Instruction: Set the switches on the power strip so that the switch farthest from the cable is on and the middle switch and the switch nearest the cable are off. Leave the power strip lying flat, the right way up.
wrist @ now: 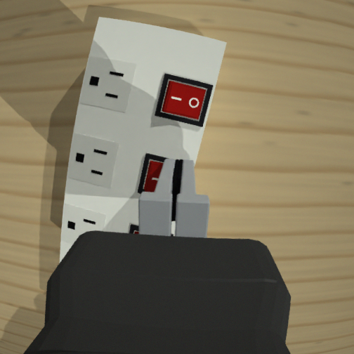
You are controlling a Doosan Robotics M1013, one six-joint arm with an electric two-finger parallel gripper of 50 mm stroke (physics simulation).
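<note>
The white power strip (145, 47) lies flat and right way up in the wrist view, its near end hidden by the gripper body. The far switch (184, 101) in view is dark red and unlit, with its line and circle marks showing. The middle switch (152, 176) is dark red and unlit on its visible left part; the fingers cover the rest. A sliver of the third switch (134, 229) shows beside the fingers; its state cannot be told. The cable does not show. My gripper (178, 177) is shut and empty, its tips over the right part of the middle switch; contact cannot be told.
Three outlets (108, 84) (93, 160) (85, 223) run along the left side of the strip. The wooden table top (285, 125) surrounds the strip. Shadows fall to the left of the strip and across part of its face.
</note>
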